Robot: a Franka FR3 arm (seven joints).
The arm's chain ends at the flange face. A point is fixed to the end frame.
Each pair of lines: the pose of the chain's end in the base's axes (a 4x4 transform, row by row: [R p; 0 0 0 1], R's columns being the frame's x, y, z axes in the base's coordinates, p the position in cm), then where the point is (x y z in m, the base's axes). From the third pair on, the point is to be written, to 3 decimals.
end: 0.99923, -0.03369, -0.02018, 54.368; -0.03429, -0.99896, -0.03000, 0.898; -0.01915, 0.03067, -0.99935, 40.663; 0, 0, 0, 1
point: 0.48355 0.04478 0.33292
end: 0.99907, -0.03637, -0.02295, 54.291; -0.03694, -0.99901, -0.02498, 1.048; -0.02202, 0.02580, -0.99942, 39.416; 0, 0, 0, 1
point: 0.48268 0.04681 0.32079
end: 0.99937, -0.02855, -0.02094, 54.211; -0.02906, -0.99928, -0.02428, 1.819; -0.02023, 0.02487, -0.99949, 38.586; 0, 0, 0, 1
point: 0.482 0.054 0.312
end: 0.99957, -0.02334, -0.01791, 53.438; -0.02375, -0.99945, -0.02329, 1.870; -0.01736, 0.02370, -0.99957, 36.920; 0, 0, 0, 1
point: 0.474 0.054 0.296
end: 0.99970, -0.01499, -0.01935, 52.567; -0.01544, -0.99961, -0.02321, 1.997; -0.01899, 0.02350, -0.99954, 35.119; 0, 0, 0, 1
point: 0.465 0.055 0.278
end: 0.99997, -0.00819, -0.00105, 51.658; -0.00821, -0.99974, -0.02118, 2.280; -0.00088, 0.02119, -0.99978, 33.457; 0, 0, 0, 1
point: 0.457 0.058 0.260
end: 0.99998, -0.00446, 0.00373, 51.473; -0.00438, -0.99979, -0.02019, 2.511; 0.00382, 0.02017, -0.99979, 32.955; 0, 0, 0, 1
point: 0.455 0.060 0.255
